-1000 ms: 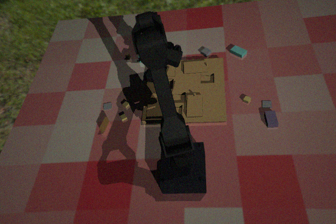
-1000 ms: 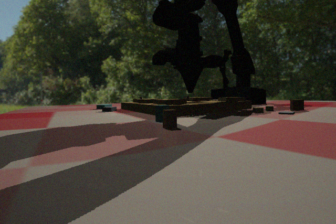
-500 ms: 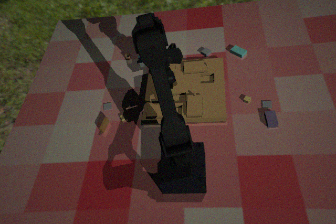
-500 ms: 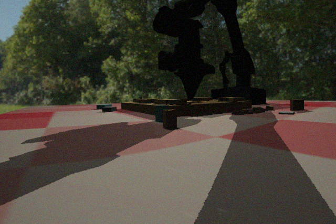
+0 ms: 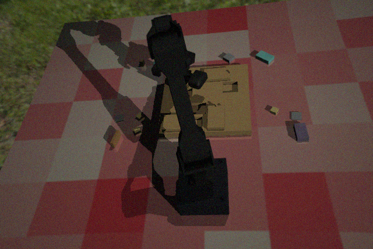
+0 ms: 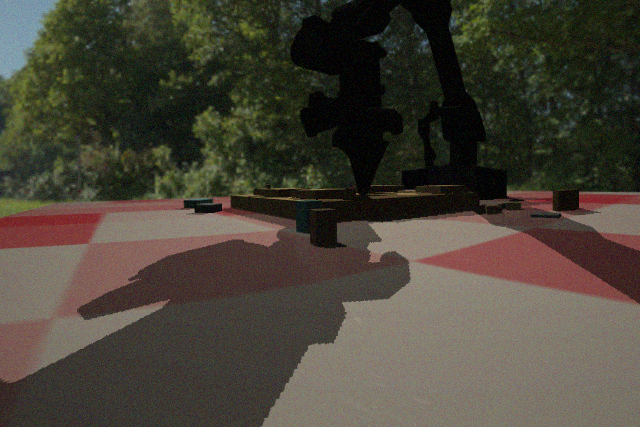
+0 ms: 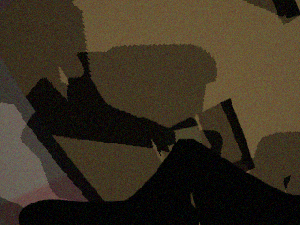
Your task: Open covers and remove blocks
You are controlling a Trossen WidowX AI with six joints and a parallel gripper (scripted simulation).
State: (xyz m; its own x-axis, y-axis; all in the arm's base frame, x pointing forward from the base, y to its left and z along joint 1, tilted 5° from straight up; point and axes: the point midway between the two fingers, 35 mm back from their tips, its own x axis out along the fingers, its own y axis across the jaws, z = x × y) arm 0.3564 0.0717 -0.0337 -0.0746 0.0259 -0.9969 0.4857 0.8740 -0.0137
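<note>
The tan puzzle board is 4 cm behind my gripper tip and 6 cm to the right of it. The rest, counted from my gripper tip: brown slab 18 cm behind, 22 cm to the left, 1 cm below; teal cube 15 cm ahead, 11 cm to the left, 1 cm below; purple block 19 cm behind, 36 cm to the right, 2 cm below.
</note>
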